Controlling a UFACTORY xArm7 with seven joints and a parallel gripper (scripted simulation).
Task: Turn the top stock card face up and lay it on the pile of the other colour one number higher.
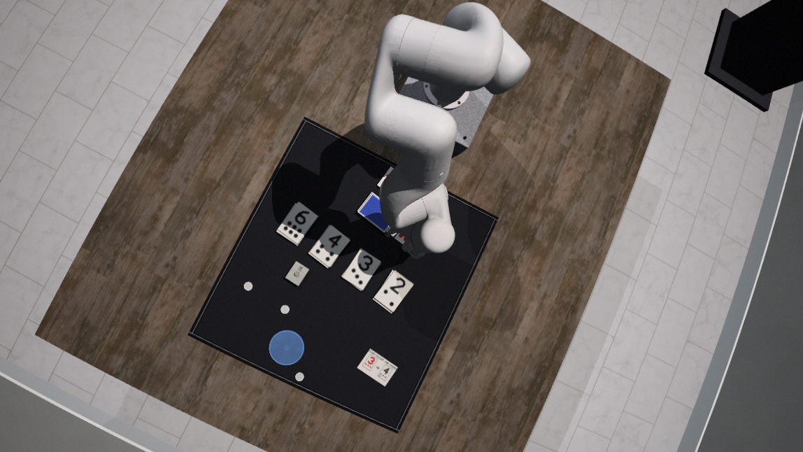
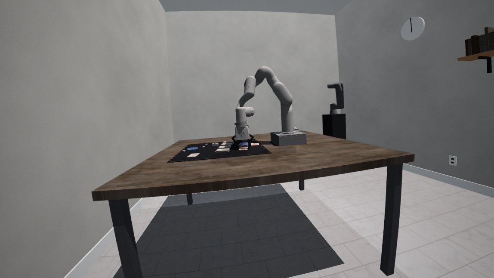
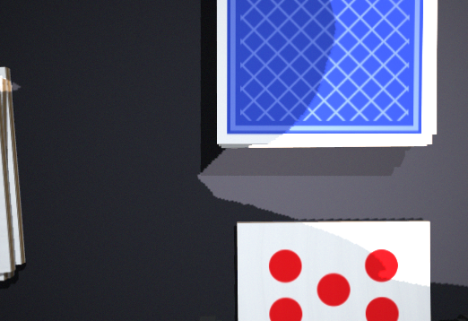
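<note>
My hand is 19 cm to the left of the black 4 card, 11 cm short of it and 1 cm above it. From my hand the other things lie so: black 3 card: 13 cm ahead, 9 cm to the right, 1 cm below; black 2 card: 15 cm ahead, 1 cm to the left, 1 cm below; black mat: 16 cm ahead, 11 cm to the right, 3 cm below.
</note>
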